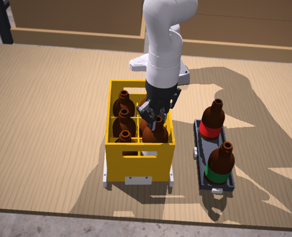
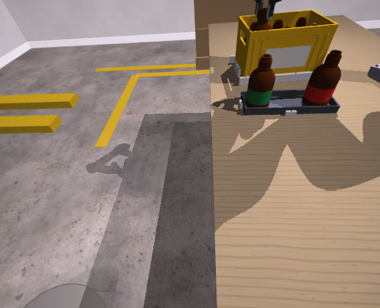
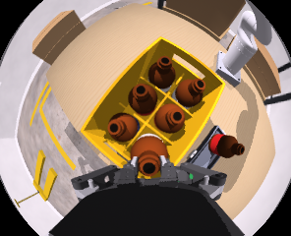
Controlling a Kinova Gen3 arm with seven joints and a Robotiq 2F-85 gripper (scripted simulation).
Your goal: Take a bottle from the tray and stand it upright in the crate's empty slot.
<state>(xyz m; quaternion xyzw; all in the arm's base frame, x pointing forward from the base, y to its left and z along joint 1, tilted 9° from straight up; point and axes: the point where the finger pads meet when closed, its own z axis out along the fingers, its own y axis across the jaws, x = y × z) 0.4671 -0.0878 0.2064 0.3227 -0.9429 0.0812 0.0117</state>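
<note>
Now: the yellow crate 130 mm below my hand, 90 mm behind it and 40 mm to the right of it. The rest, counted from my hand: red-labelled bottle: 220 mm to the left, 130 mm below, 130 mm behind; green-banded bottle: 200 mm to the left, 130 mm below, 40 mm ahead; tray: 210 mm to the left, 200 mm below, 50 mm behind.
</note>
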